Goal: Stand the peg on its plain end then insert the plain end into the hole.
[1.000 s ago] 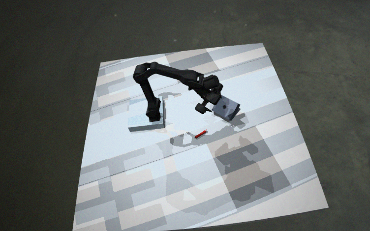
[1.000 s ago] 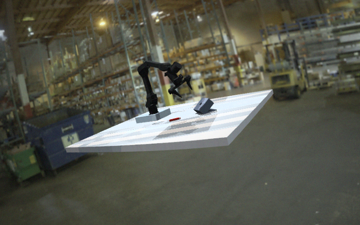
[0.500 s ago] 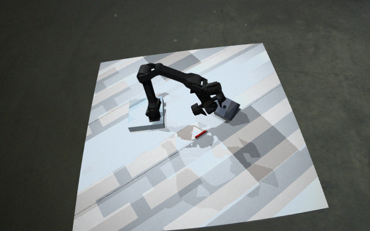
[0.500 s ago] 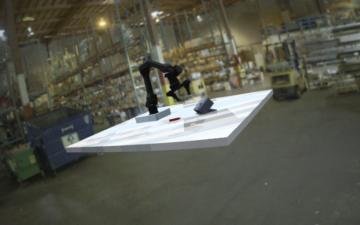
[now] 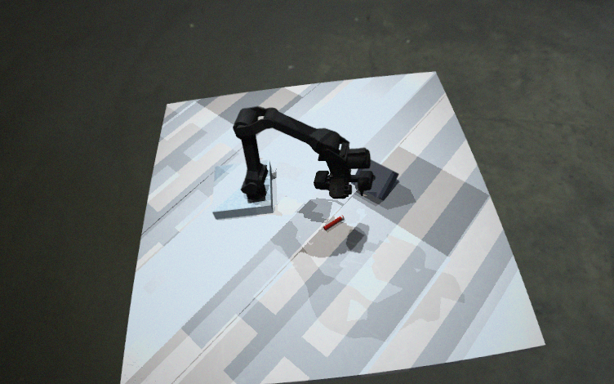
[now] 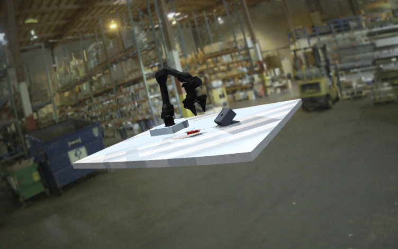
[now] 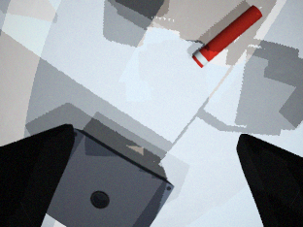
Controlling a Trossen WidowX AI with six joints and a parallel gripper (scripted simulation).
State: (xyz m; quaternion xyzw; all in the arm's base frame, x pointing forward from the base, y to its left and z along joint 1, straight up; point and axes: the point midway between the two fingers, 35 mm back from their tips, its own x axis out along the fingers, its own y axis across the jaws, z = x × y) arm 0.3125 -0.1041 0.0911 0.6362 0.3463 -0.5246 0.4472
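Now: the red peg 50 mm behind my gripper tip, 30 mm to the right of it and 100 mm below it. Also, from my gripper tip: dark sloped panel 110 mm ahead, 100 mm to the left, 60 mm below.
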